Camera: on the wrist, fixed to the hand. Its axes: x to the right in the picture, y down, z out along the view.
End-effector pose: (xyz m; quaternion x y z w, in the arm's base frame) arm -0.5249 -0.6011 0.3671 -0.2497 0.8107 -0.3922 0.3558
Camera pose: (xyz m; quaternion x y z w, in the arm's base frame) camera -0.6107 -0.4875 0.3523 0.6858 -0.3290 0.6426 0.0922
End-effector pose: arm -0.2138 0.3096 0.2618 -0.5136 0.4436 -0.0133 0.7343
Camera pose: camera -0.3376 0.2766 0.1980 -0.5724 -0.0284 -0.6493 0.4999
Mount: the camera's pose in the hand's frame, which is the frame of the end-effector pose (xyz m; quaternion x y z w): -0.0187 0.0873 -0.1119 0.1249 0.0833 -0.7387 0.6572
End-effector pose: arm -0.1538 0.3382 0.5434 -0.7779 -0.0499 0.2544 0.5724
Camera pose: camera -0.1380 0.2048 0.4939 -0.4241 -0.5279 -0.3142 0.6654
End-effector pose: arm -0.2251 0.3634 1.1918 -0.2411 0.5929 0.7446 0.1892
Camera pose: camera -0.2444 0.2348 1.2516 -0.6348 0.3203 0.2555 0.6551
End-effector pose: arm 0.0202 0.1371 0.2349 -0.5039 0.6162 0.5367 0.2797
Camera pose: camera -0.0320 0.0302 0.3145 -0.7961 0.1231 0.0272 0.5919
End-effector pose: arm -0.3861 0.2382 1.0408 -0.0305 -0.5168 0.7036 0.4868
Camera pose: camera -0.3722 0.3036 0.9142 0.3639 -0.2337 0.1648 0.8865
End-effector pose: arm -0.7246 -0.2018 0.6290 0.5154 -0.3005 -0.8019 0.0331
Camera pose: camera -0.6436 -0.3165 0.6569 -0.6316 -0.0858 0.4709 0.6099
